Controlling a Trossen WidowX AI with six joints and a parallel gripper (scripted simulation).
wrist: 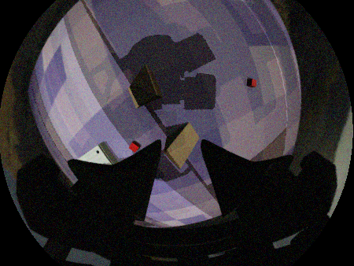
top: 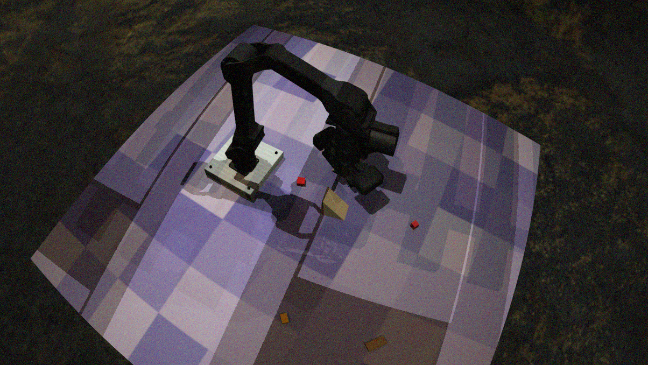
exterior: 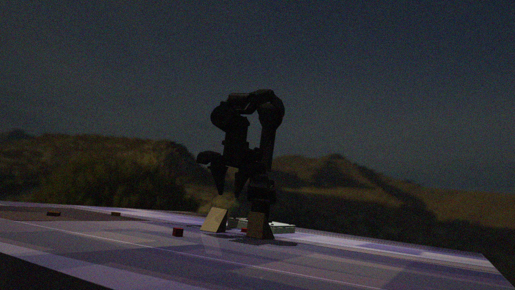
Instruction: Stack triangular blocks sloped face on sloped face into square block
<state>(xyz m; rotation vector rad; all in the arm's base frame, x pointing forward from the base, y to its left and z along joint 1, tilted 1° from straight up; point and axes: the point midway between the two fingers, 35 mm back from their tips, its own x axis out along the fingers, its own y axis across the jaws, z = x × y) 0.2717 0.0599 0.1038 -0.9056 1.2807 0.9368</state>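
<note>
My gripper tip is 200 mm short of the small red cube, 30 mm to the right of it and 90 mm above it. The rest, counted from my gripper tip: orange block (50 mm ahead, 360 mm to the right, 90 mm below); then flat tan block (270 mm ahead, 300 mm to the right, 90 mm below).
</note>
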